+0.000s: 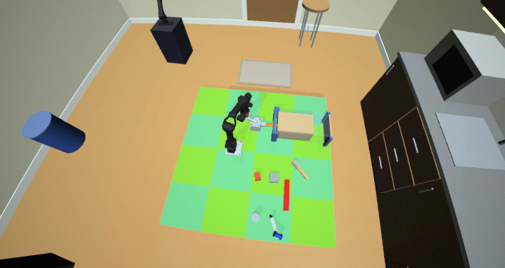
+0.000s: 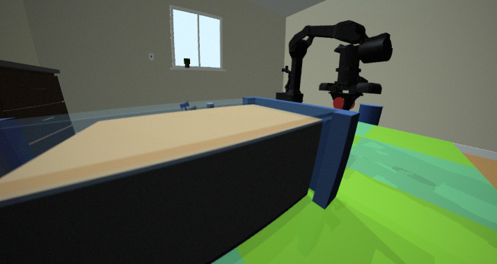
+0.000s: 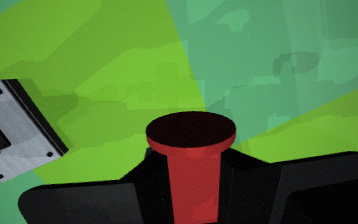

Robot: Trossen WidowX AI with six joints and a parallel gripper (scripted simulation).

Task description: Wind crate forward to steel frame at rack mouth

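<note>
Right now my gripper tip is 80 mm short of the grey winch, 30 mm to the left of it and 80 mm above it. From my gripper tip the other things lie so: blue steel frame: 260 mm ahead, 10 mm to the right, 10 mm below; red-knobbed crank handle: 40 mm ahead, 10 mm to the right, 10 mm below; red knob: 20 mm above.
</note>
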